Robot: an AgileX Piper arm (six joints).
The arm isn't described. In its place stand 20 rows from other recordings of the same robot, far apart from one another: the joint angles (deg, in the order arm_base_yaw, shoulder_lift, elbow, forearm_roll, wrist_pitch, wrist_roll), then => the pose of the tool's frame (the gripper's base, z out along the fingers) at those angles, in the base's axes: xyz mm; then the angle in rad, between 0 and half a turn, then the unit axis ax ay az.
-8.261 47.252 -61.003 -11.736 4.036 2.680 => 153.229 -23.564 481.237 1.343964 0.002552 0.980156 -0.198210
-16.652 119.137 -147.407 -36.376 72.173 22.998 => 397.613 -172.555 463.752 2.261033 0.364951 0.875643 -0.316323
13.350 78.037 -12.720 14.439 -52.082 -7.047 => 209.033 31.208 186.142 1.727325 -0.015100 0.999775 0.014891
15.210 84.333 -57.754 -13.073 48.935 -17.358 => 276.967 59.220 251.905 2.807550 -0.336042 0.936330 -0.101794
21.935 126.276 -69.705 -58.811 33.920 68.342 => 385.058 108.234 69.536 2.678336 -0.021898 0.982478 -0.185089
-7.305 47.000 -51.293 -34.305 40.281 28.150 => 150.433 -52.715 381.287 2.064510 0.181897 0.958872 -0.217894
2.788 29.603 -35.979 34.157 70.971 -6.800 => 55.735 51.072 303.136 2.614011 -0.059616 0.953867 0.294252
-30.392 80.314 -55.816 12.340 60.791 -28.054 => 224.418 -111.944 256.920 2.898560 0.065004 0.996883 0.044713
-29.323 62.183 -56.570 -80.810 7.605 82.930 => 206.494 -129.624 407.179 1.689816 0.318943 0.905851 -0.278765
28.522 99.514 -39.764 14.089 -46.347 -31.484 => 302.723 146.274 188.593 1.731887 -0.354447 0.934321 -0.037570
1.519 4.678 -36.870 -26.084 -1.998 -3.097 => -21.140 0.835 410.836 1.001837 -0.251162 0.860946 -0.442368
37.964 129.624 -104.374 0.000 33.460 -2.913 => 399.368 311.617 176.360 2.538621 -0.347514 0.932519 0.098199
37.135 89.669 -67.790 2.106 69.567 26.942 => 228.475 176.944 263.066 3.107553 -0.082932 0.996067 0.031195
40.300 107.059 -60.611 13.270 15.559 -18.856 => 280.268 245.031 156.293 2.603747 -0.399308 0.909331 0.116922
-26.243 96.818 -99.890 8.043 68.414 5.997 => 329.885 -149.431 377.524 2.608210 0.285776 0.957982 0.024560
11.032 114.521 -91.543 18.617 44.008 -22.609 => 429.366 104.273 230.212 2.633253 -0.201533 0.972572 0.116136
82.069 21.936 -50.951 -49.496 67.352 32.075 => 64.293 -1.300 397.185 1.894507 -0.369833 0.914031 0.166648
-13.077 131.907 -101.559 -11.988 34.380 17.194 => 484.352 -123.465 142.300 2.610703 0.191945 0.978718 -0.072586
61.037 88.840 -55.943 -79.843 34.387 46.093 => 202.566 261.525 265.068 2.107697 -0.598826 0.785324 -0.157077
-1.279 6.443 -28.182 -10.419 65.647 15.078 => 7.625 -15.167 269.563 2.236579 0.144204 0.988620 -0.042847
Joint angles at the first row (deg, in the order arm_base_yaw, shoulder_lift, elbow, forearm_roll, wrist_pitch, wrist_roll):
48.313, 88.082, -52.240, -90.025, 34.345, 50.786
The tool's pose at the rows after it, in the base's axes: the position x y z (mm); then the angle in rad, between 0 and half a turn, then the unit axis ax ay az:
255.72 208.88 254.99 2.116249 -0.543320 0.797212 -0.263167
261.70 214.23 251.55 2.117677 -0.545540 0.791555 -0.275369
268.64 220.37 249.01 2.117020 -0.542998 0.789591 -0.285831
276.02 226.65 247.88 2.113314 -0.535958 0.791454 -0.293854
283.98 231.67 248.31 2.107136 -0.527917 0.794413 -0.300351
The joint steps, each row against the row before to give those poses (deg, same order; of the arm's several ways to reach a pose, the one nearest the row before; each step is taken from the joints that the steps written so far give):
0.043, 1.558, -0.716, -1.867, 0.754, 0.796
0.033, 1.993, -1.280, -1.428, 0.902, 0.549
0.025, 2.150, -1.777, -0.849, 1.032, 0.493
-0.010, 2.083, -2.140, -0.262, 1.045, 0.409
-0.274, 1.805, -2.245, -0.061, 0.721, 0.146

